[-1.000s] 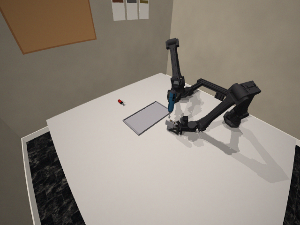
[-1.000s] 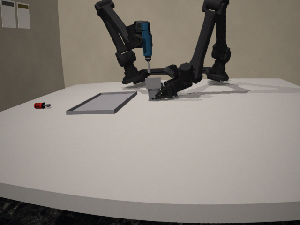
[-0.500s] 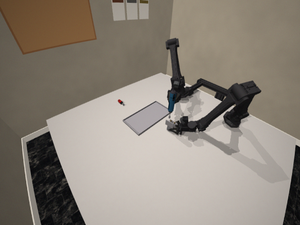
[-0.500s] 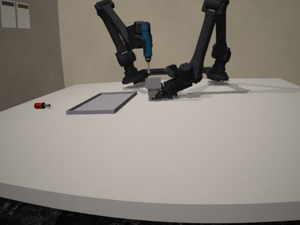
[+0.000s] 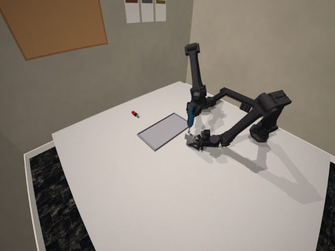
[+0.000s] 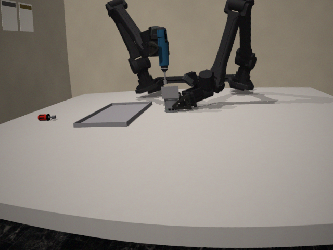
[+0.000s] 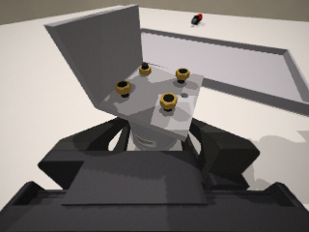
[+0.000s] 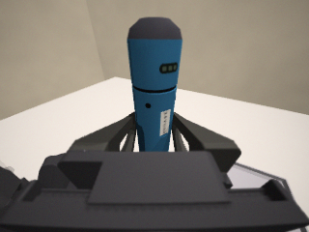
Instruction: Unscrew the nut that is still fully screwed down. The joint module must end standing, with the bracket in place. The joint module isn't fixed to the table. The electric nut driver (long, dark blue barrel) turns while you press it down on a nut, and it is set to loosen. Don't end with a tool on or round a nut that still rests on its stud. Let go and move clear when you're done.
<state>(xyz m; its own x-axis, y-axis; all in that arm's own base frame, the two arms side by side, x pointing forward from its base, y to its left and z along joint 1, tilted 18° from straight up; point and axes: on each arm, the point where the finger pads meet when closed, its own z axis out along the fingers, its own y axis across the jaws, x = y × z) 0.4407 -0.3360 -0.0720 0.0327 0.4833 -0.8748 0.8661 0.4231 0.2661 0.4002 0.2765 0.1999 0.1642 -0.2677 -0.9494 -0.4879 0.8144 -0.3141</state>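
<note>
My left hand is 10 mm below the joint module. The rest, counted from my left hand: short red-handled tool (90 mm ahead, 570 mm to the right, 10 mm below); then l-shaped bracket (50 mm above); then grey tray (30 mm ahead, 240 mm to the right, 20 mm below).
</note>
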